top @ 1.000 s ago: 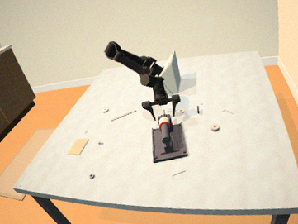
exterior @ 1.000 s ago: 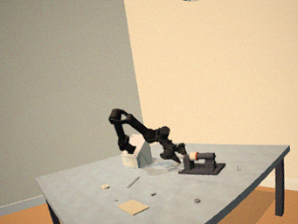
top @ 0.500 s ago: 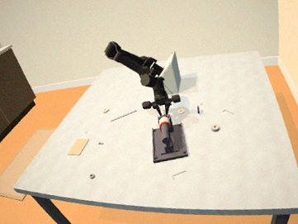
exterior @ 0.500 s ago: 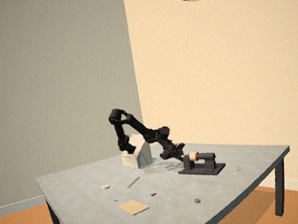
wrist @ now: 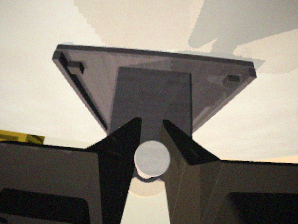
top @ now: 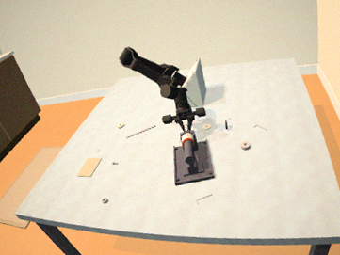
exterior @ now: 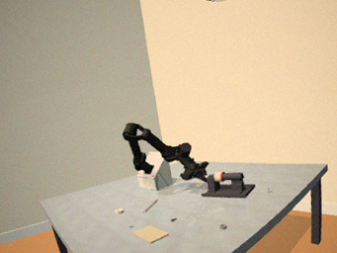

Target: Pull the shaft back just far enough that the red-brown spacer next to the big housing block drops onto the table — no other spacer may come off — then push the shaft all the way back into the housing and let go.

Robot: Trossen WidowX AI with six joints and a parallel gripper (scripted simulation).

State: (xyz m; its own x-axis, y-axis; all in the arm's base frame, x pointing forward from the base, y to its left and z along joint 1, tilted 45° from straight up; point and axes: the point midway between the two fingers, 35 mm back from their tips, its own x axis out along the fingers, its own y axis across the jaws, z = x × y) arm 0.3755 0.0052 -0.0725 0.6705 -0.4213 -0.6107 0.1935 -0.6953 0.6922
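Right now the pale spacer is 7 cm ahead of my gripper tip, 1 cm to the left of it and 2 cm above it. Also, from my gripper tip: tan card 11 cm ahead, 47 cm to the right, 5 cm below; thin rod 14 cm behind, 27 cm to the right, 5 cm below; white spacer 8 cm ahead, 2 cm to the left, 2 cm above.
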